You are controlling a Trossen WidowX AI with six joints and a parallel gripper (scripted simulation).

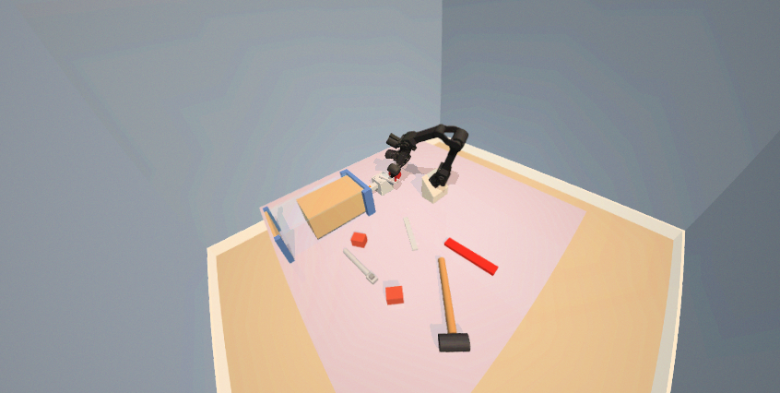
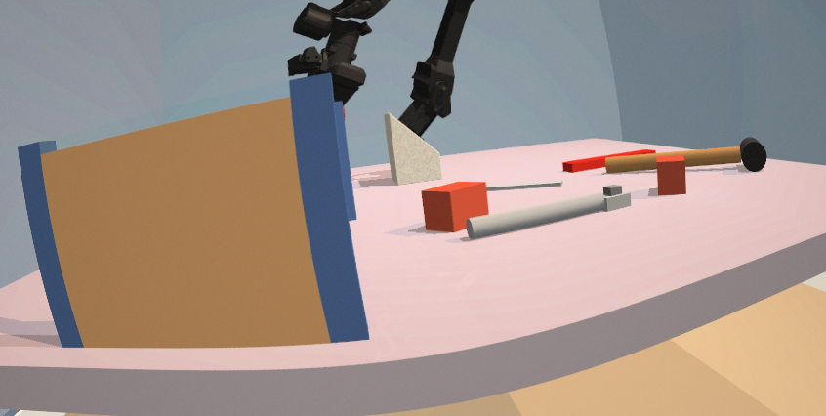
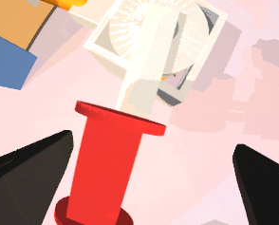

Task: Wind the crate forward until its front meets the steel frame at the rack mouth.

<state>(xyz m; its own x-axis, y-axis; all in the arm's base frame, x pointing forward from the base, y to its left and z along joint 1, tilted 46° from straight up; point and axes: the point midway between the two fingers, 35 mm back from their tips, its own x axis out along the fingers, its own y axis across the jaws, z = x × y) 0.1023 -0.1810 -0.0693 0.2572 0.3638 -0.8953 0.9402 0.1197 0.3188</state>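
Now: the red knob 20 mm to the left of my gripper tip and 20 mm ahead of it. The rest, counted from my gripper tip: pale crank arm: 30 mm below, 20 mm to the right, 20 mm ahead; then pale winch: 100 mm below, 90 mm to the right, 10 mm ahead; then blue frame: 190 mm ahead, 100 mm to the right, 30 mm below.
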